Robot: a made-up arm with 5 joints.
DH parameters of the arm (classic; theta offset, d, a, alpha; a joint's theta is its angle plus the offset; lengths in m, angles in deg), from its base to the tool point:
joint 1: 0 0.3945 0 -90
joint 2: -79.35 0 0.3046 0
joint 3: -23.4 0 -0.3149 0
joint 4: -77.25 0 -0.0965 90
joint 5: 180 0.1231 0 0
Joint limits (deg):
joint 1: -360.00..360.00
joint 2: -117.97..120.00
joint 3: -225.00..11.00
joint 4: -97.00..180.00
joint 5: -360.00..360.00
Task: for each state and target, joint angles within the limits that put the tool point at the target. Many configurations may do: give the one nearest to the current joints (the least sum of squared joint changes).
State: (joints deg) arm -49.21 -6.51 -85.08 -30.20 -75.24
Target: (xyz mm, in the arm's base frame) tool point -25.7 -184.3 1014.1
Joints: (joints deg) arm -97.94 -23.48 -85.75 -37.60 -75.24
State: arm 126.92 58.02 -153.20 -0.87 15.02
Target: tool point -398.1 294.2 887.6
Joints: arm 143.54 56.30 -177.35 -25.47 15.02
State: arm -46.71 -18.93 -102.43 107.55 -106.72
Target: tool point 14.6 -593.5 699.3
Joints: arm -88.59 22.09 -122.04 75.81 -106.72
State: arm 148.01 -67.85 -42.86 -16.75 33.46
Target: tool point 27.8 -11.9 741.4
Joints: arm 156.83 -98.18 -13.49 -24.98 33.46
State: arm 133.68 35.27 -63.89 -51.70 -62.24
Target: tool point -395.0 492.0 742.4
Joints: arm 128.76 33.96 -113.54 -21.44 -62.24
